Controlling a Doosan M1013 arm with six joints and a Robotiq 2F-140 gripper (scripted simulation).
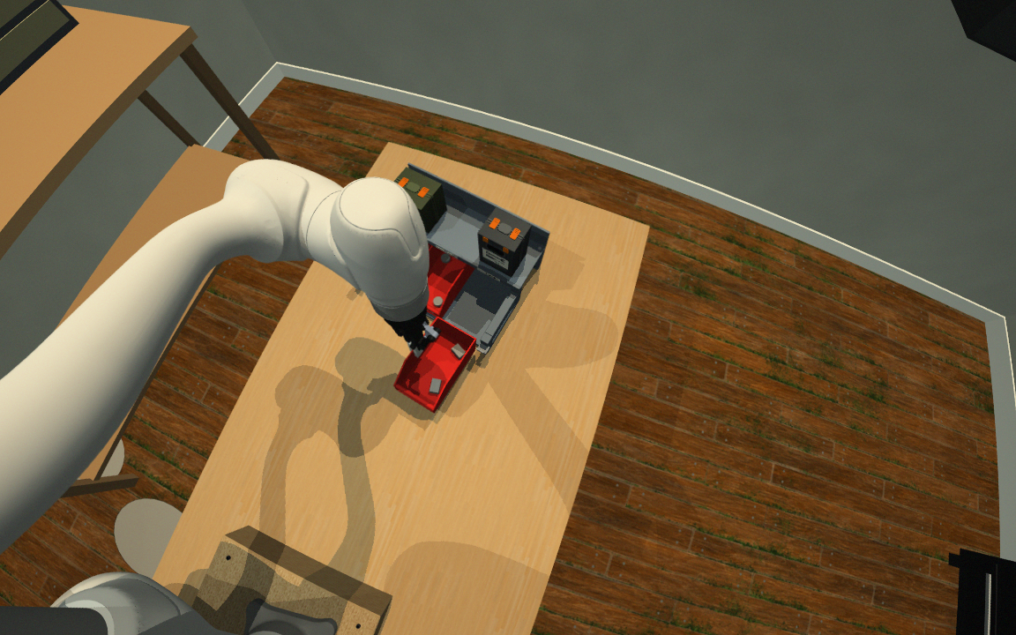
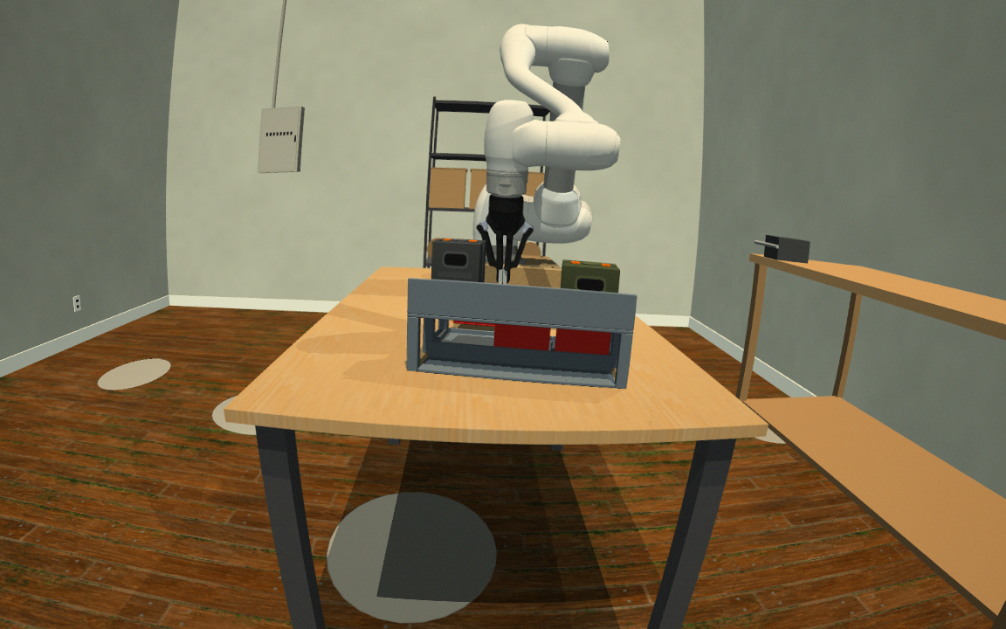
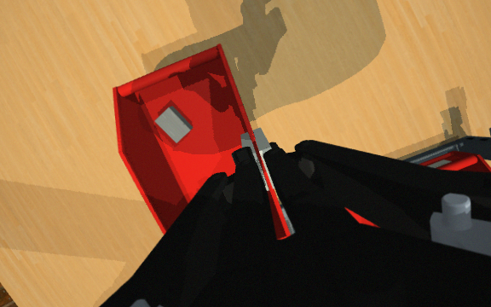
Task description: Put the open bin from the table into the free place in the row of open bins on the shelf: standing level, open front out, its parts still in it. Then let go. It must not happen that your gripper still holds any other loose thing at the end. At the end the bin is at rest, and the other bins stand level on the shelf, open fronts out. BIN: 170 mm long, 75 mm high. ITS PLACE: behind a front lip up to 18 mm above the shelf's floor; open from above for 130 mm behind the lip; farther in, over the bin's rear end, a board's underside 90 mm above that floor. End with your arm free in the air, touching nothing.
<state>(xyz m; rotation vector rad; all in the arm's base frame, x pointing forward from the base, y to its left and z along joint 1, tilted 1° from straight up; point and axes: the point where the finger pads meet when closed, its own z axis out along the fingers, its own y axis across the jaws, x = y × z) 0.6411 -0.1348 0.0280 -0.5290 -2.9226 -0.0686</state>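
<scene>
Now: hand 100 mm short of the front lip, 100 mm above it and 30 mm to the right of it.
</scene>
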